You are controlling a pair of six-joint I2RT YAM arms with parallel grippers.
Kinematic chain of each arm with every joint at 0, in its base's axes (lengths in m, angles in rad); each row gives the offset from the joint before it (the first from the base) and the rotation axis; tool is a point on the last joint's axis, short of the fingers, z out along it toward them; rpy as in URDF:
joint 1: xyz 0 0 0.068 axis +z
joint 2: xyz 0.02 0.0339 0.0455 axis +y
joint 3: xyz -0.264 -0.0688 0 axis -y
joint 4: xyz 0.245 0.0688 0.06 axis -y
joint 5: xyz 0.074 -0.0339 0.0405 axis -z
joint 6: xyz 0.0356 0 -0.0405 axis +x
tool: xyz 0 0 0 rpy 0 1.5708 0
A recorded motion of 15 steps. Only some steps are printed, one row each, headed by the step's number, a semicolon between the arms.
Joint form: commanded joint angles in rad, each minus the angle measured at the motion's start. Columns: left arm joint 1, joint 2, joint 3, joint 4, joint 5, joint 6; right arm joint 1, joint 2, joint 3, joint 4, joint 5, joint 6.
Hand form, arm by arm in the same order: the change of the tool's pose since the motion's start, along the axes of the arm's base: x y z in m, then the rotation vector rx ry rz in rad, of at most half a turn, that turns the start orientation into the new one. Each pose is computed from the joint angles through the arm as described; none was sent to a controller.
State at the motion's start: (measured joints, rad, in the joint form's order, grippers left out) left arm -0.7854 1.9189 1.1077 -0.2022 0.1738 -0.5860; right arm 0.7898 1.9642 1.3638 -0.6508 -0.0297 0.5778
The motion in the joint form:
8: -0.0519 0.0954 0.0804 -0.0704 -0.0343 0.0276; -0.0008 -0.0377 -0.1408 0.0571 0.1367 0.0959
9: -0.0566 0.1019 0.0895 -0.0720 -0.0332 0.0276; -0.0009 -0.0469 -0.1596 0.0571 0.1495 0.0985
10: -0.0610 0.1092 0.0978 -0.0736 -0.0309 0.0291; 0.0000 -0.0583 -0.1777 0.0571 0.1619 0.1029
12: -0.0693 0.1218 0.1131 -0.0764 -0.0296 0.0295; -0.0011 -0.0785 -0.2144 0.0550 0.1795 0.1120
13: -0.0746 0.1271 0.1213 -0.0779 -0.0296 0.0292; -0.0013 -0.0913 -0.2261 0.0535 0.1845 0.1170
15: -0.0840 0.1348 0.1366 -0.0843 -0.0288 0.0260; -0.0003 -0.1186 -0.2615 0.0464 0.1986 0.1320
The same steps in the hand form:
8: -0.0048 -0.0223 -0.0176 0.0886 0.0244 -0.0587; -0.0136 -0.0211 -0.0215 -0.1022 -0.0431 -0.1324
9: -0.0049 -0.0250 -0.0178 0.0873 0.0242 -0.0639; -0.0164 -0.0245 -0.0230 -0.1170 -0.0455 -0.1382
10: -0.0051 -0.0276 -0.0184 0.0867 0.0252 -0.0708; -0.0193 -0.0277 -0.0237 -0.1289 -0.0494 -0.1447
12: -0.0054 -0.0323 -0.0193 0.0862 0.0255 -0.0800; -0.0250 -0.0348 -0.0260 -0.1521 -0.0485 -0.1582
13: -0.0059 -0.0350 -0.0193 0.0852 0.0245 -0.0850; -0.0270 -0.0372 -0.0248 -0.1544 -0.0510 -0.1645
15: -0.0069 -0.0397 -0.0186 0.0833 0.0253 -0.0921; -0.0336 -0.0440 -0.0248 -0.1713 -0.0495 -0.1806

